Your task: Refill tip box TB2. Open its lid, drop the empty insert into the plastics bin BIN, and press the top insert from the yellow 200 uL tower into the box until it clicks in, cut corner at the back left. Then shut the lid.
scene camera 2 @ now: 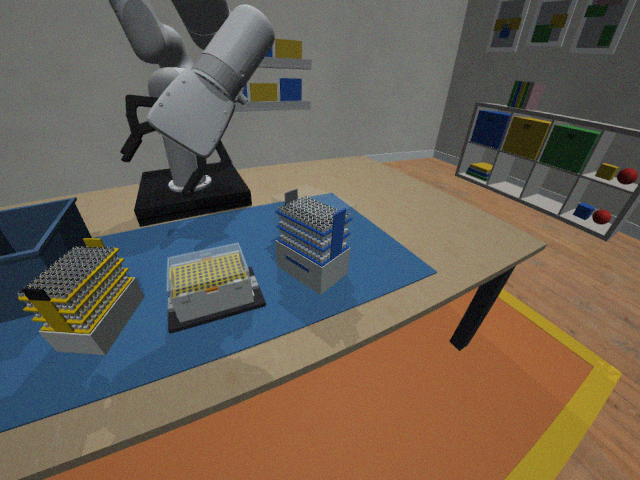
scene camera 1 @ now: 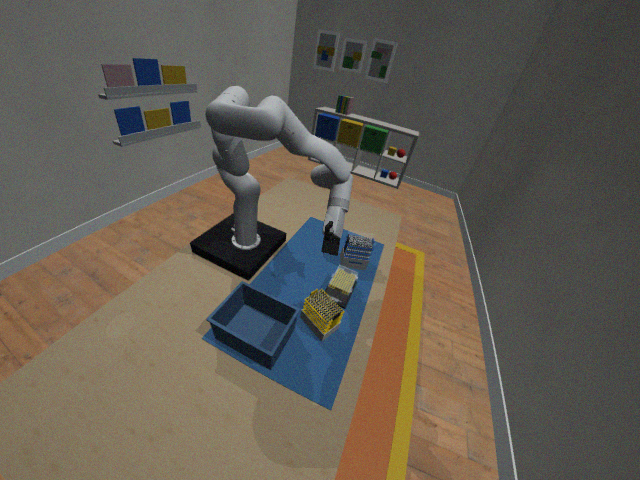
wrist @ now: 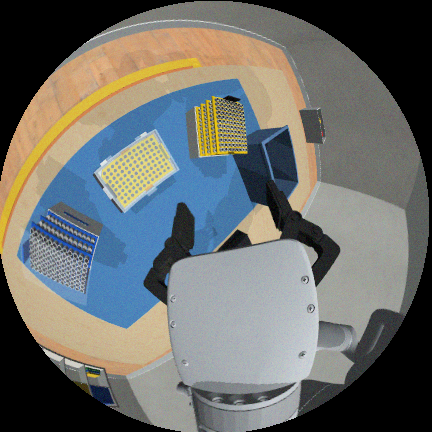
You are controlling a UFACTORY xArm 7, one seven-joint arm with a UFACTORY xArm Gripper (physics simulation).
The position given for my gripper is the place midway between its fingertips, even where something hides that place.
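There's a clear lid [scene camera 2: 201, 270] here, and the wrist camera has the lid [wrist: 135, 170] too. There's also a blue bin [scene camera 2: 44, 232]; you'd find the bin [scene camera 1: 254, 323] from another view as well, and again the bin [wrist: 270, 155] from the wrist. As for my gripper [scene camera 1: 329, 254], it's open with nothing in it, and the wrist view shows the gripper [wrist: 226, 199] as well.
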